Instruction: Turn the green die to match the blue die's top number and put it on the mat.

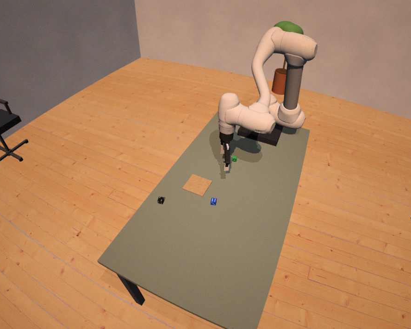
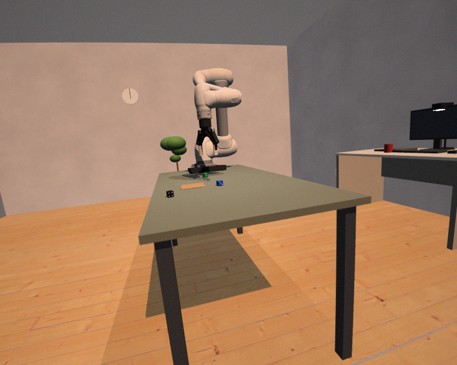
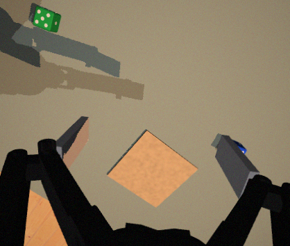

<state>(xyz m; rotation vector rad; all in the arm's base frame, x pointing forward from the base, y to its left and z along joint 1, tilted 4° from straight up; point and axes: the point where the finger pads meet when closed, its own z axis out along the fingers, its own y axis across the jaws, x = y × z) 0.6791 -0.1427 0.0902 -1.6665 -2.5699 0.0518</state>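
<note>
The green die lies 22 cm behind my hand, 16 cm below it and 2 cm to the left of it. Also, from my hand: black die: 29 cm to the right, 28 cm ahead, 16 cm below; then blue die: 19 cm ahead, 16 cm below; then tan mat: 18 cm below, 14 cm to the right, 8 cm ahead.
</note>
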